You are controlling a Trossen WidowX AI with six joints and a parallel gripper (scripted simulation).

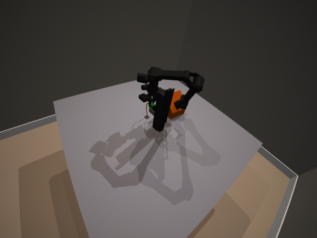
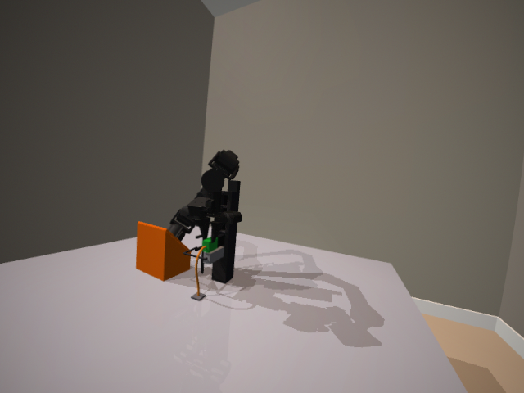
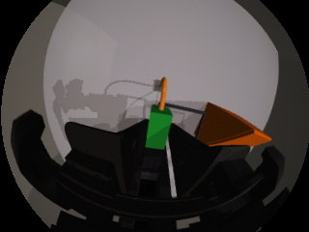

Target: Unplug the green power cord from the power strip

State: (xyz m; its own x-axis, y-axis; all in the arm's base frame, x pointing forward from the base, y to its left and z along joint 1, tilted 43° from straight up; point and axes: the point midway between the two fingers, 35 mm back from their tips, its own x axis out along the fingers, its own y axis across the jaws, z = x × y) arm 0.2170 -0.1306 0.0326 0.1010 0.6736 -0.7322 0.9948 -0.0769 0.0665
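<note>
My gripper tip is 30 mm to the right of the green plug. From my gripper tip the other things lie so: grey anchor (30 mm to the right, 160 mm below); then post (130 mm to the left, 20 mm above).
</note>
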